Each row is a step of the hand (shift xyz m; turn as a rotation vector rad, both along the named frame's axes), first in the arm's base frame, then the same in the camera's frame.
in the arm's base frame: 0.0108 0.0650 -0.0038 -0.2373 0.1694 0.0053
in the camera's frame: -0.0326 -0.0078 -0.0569 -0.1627 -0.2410 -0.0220
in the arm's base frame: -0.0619 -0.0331 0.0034 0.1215 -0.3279 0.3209
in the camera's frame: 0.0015 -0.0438 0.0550 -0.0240 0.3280 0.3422
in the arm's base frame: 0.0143 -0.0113 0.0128 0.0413 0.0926 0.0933
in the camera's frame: 0.0003 0.0208 0.0080 -0.1160 0.0563 -0.0486
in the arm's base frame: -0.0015 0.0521 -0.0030 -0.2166 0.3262 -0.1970
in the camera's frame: -0.0287 -0.0149 -0.0410 -0.0940 -0.3525 -0.2429
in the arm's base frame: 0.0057 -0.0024 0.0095 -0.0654 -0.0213 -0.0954
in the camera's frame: -0.0045 0.0098 0.0035 0.0697 -0.0947 0.0033
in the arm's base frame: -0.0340 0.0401 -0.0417 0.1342 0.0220 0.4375
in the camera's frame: 0.0001 -0.0577 -0.0343 -0.3163 0.3098 0.1178
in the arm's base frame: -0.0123 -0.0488 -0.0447 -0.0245 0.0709 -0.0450
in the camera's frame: 0.0600 -0.0195 0.0234 -0.0131 -0.0583 -0.0639
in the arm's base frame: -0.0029 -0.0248 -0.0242 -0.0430 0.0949 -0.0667
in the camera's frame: 0.0325 -0.0077 0.0097 -0.0152 -0.0897 -0.0839
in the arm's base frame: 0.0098 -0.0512 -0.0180 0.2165 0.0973 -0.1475
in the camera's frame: 0.0464 0.0122 0.0272 0.1101 0.0955 -0.2384
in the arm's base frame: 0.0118 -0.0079 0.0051 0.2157 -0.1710 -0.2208
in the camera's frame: 0.0037 0.0143 0.0031 0.3241 0.1244 -0.0631
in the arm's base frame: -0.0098 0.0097 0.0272 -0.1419 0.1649 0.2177
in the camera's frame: -0.0291 0.0017 0.0090 -0.2998 -0.0611 0.0333
